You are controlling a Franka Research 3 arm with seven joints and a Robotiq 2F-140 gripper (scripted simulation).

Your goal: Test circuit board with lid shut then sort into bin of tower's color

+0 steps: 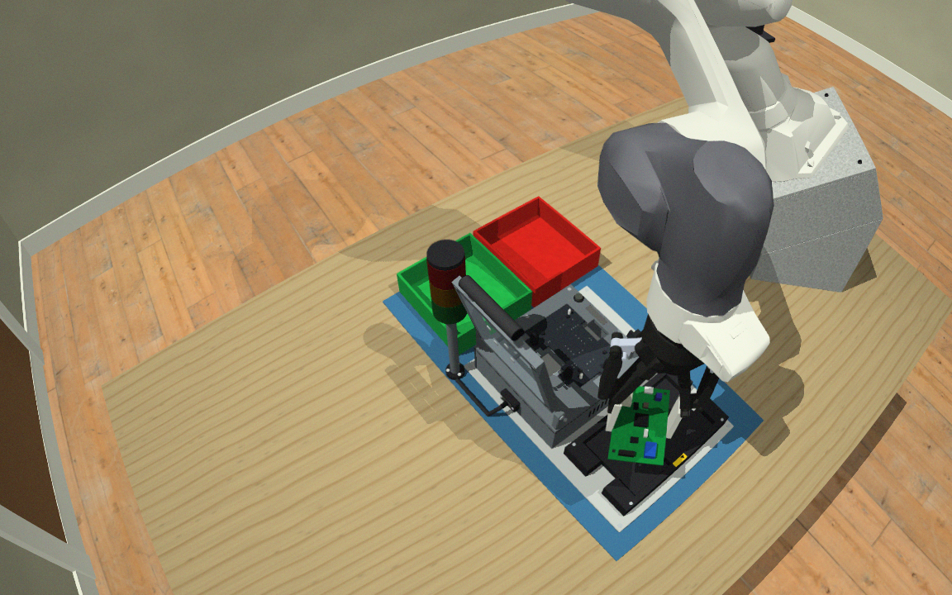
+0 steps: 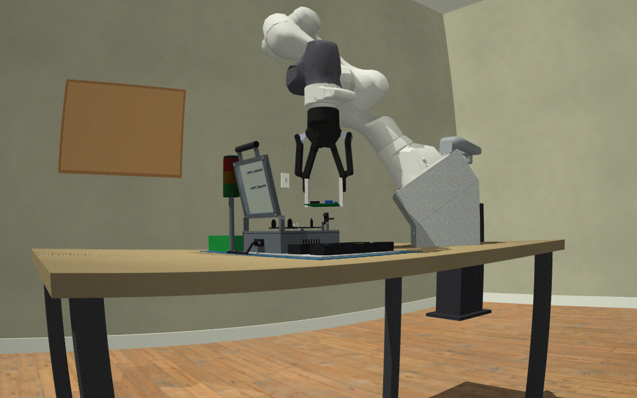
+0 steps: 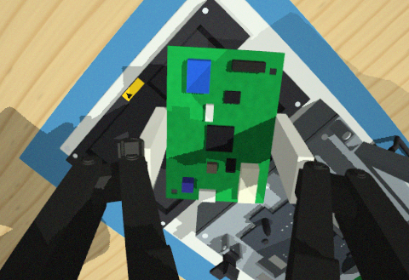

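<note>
Right now the green circuit board is 20 mm below my hand. The rest, counted from my hand: clear lid 110 mm ahead, 150 mm to the right, 40 mm above; then latch hook 80 mm behind, 130 mm to the right, 50 mm below; then tester plate 10 mm behind, 170 mm to the right, 70 mm below.
</note>
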